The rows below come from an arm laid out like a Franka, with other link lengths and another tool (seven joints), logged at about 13 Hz.
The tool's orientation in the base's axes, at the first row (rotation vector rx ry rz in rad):
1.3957, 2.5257, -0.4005
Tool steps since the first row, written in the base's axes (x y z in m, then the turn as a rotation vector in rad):
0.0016, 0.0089, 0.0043, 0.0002, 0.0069, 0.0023
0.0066, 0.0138, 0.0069, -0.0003, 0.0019, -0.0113
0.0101, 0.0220, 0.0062, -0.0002, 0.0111, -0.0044
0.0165, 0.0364, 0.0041, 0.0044, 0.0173, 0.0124
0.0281, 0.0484, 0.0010, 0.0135, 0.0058, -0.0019
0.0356, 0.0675, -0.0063, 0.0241, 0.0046, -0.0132
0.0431, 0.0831, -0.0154, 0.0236, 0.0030, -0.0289
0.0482, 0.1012, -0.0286, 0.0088, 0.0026, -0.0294
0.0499, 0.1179, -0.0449, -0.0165, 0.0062, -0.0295
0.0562, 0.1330, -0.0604, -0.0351, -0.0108, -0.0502
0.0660, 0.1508, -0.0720, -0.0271, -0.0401, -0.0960
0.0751, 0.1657, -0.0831, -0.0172, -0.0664, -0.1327
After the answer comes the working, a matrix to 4 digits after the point.
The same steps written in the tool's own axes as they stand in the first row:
0.0048, 0.0054, -0.0070, 0.0046, 0.0034, -0.0045
0.0052, 0.0118, -0.0108, 0.0053, 0.0021, 0.0099
0.0101, 0.0190, -0.0127, 0.0103, 0.0060, 0.0003
0.0188, 0.0321, -0.0153, 0.0073, 0.0110, -0.0173
0.0232, 0.0485, -0.0157, -0.0018, 0.0147, 0.0007
0.0368, 0.0655, -0.0149, -0.0046, 0.0245, 0.0124
0.0481, 0.0810, -0.0113, -0.0005, 0.0253, 0.0276
0.0640, 0.0962, -0.0048, 0.0071, 0.0125, 0.0272
0.0816, 0.1082, 0.0048, 0.0231, -0.0071, 0.0244
0.0953, 0.1233, 0.0146, 0.0261, -0.0290, 0.0484
0.1080, 0.1422, 0.0200, 0.0138, -0.0313, 0.1019
0.1187, 0.1589, 0.0259, -0.0001, -0.0316, 0.1460

The tool's axes in the first row as the columns of a matrix, in the base's axes (rounded; the answer above uses it unrounded):
-0.5210, 0.8510, 0.0662
0.7888, 0.5096, -0.3437
-0.3262, -0.1269, -0.9368

